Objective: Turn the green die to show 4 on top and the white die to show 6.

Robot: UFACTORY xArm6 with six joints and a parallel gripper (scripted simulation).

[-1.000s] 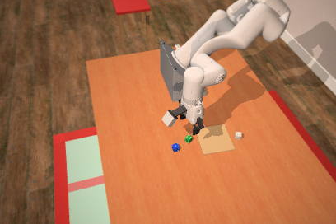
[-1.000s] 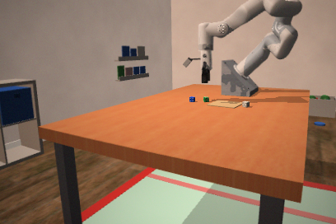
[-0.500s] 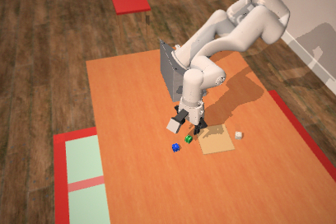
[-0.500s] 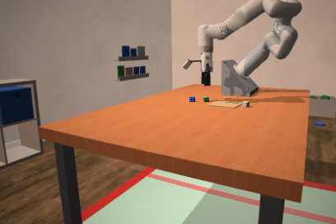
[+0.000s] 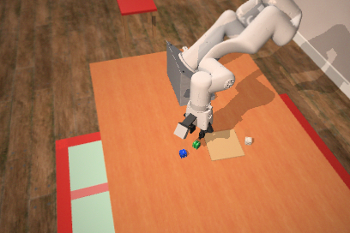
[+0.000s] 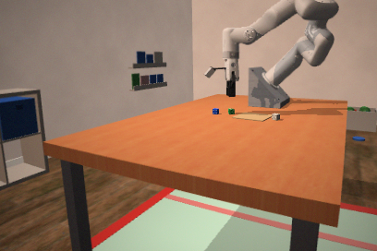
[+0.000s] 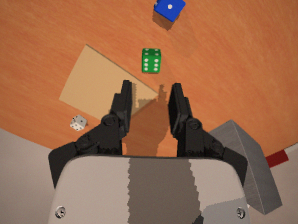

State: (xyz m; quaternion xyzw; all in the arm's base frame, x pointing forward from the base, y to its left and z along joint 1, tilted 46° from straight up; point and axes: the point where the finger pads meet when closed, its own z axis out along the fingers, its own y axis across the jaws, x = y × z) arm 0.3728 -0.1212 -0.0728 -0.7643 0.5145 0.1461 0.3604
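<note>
Right now my hand is 90 mm above the green die. The rest, counted from my hand: tan mat (110 mm to the left, 100 mm below, 40 mm ahead); blue die (90 mm below, 70 mm to the right, 20 mm ahead); white die (210 mm to the left, 90 mm below, 70 mm ahead).
</note>
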